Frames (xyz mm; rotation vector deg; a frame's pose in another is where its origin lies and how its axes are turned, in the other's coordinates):
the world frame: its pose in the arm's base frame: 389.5 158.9 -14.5 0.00 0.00 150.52
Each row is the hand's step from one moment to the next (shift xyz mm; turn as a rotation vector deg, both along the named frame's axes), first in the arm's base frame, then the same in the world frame.
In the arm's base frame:
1: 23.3 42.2 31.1 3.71 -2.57 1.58
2: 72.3 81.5 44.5 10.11 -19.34 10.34
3: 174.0 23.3 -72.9 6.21 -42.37 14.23
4: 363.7 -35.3 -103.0 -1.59 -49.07 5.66
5: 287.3 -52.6 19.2 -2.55 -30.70 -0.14
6: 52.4 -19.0 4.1 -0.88 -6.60 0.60
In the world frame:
1: 0.5 -48.2 31.1 -4.49 0.41 1.58
2: -22.8 -106.5 44.5 -18.32 11.86 10.34
3: -140.0 -105.9 -72.9 -26.26 33.83 14.23
4: -334.0 -148.3 -103.0 -22.76 43.50 5.66
5: -276.0 -95.6 19.2 -12.89 27.98 -0.14
6: -55.0 -9.2 4.1 -2.48 6.18 0.60

